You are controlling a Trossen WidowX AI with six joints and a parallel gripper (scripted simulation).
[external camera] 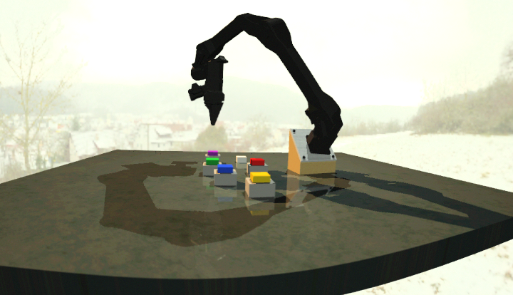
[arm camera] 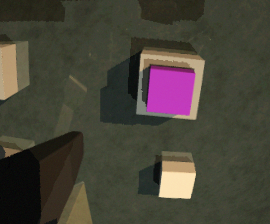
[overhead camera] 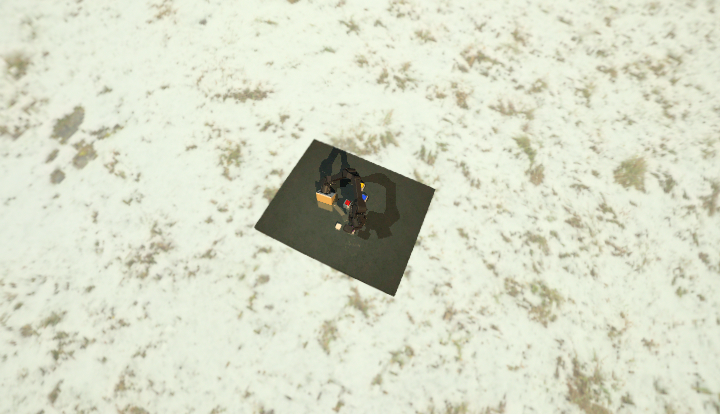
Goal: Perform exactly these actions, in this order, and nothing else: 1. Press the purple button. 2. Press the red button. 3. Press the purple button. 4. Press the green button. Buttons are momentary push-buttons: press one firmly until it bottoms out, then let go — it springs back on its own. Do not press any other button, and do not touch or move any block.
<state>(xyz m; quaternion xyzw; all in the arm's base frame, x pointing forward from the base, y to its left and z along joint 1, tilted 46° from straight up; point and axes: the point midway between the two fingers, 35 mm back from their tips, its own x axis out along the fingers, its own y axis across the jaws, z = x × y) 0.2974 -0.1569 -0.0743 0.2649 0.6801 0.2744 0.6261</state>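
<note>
Right now my gripper tip is 9 cm above the purple button. The rest, counted from my gripper tip: red button 17 cm to the left, 11 cm behind, 9 cm below; blue button 27 cm to the left, 9 cm below, 2 cm behind; green button 17 cm to the left, 9 cm below.
</note>
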